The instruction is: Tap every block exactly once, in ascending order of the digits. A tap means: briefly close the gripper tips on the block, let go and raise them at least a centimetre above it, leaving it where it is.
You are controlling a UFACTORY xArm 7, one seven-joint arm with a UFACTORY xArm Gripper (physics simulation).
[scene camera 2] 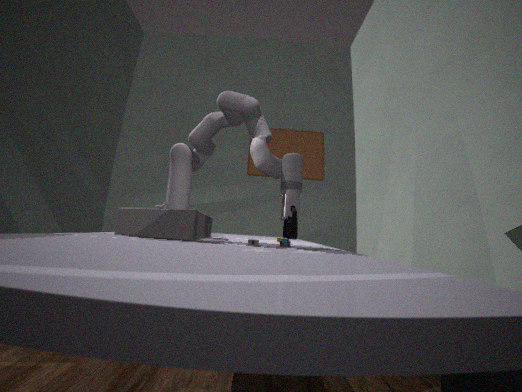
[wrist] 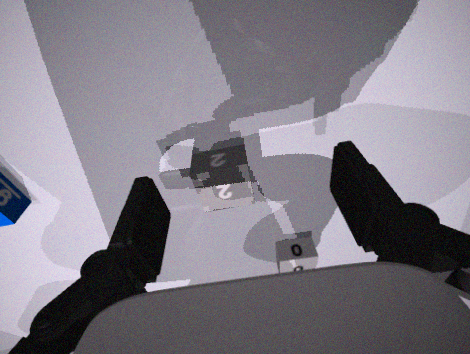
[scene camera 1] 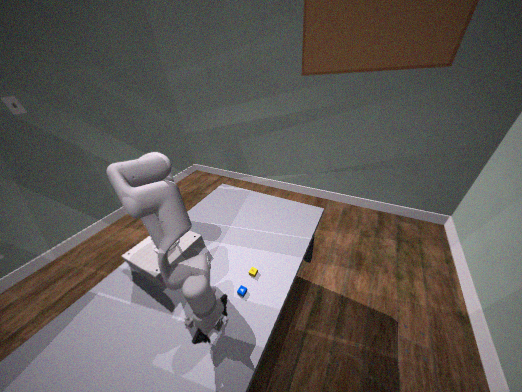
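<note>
My gripper is open and empty, pointing down low over the table. In the wrist view a grey block with the digit 2 lies between and beyond the fingertips, nearer the left one, mostly in shadow. A smaller grey block with the digit 0 lies nearer the palm, partly hidden by it. A blue block is cut by the wrist view's left edge; its digit is unclear. A yellow block lies beyond the blue one; its digit is unreadable.
The white table carries the arm's box-shaped base. The table's long edge runs to the right of the blocks in scene camera 1. The arm's shadow falls across the table around the blocks.
</note>
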